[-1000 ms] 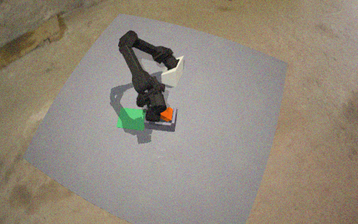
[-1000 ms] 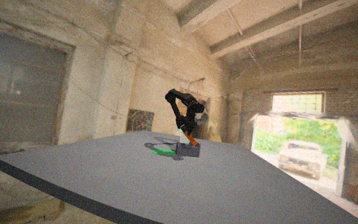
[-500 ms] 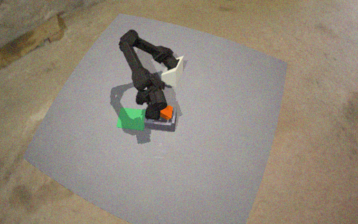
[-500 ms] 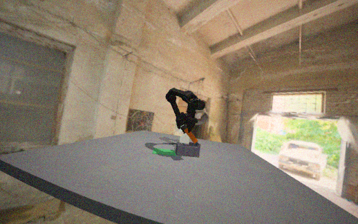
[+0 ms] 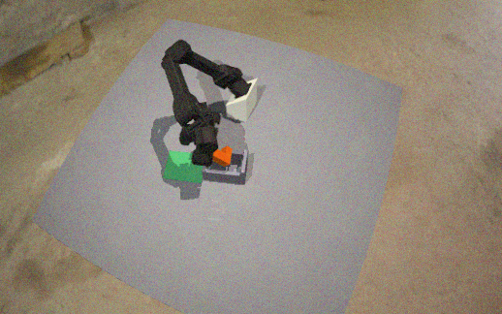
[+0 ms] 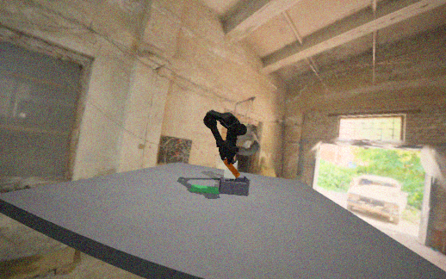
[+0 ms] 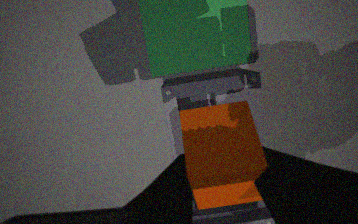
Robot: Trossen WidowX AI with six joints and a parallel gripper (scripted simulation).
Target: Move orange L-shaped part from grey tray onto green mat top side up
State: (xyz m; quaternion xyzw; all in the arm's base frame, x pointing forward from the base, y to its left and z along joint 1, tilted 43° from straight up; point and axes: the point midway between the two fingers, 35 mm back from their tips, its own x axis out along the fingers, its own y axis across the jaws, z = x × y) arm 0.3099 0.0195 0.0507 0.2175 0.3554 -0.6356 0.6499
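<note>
The green mat lies 1 cm ahead of my gripper tip, 11 cm to the right of it and 17 cm below it. The rest, counted from my gripper tip: orange l-shaped part: 2 cm behind, 3 cm to the left, 3 cm below.
</note>
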